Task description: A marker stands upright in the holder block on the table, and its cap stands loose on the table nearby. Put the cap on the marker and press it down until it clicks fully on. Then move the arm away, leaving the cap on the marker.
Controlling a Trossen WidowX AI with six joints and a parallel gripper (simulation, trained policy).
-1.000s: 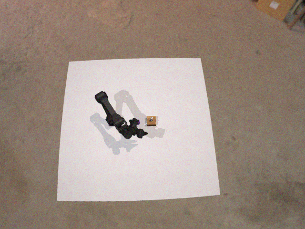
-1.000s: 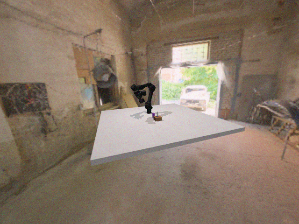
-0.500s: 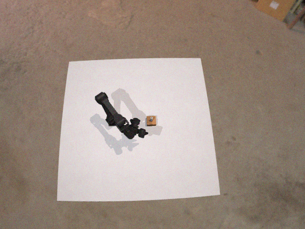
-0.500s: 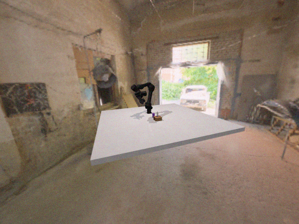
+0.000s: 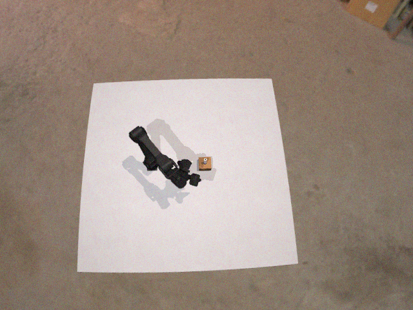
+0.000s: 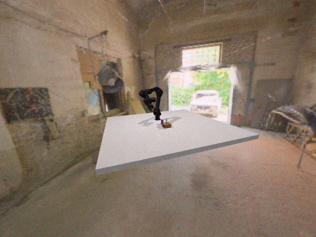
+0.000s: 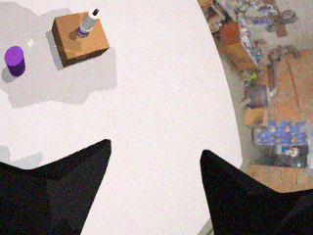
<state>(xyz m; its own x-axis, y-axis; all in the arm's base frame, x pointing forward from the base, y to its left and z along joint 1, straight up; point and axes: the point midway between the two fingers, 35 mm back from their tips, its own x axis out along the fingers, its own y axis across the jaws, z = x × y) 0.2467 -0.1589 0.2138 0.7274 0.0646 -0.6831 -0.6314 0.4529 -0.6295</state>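
My gripper tip is 16 cm above the purple cap, 14 cm to the right of it and 5 cm past it. Round my gripper tip: brown holder block 17 cm below, 15 cm to the left, 6 cm ahead.
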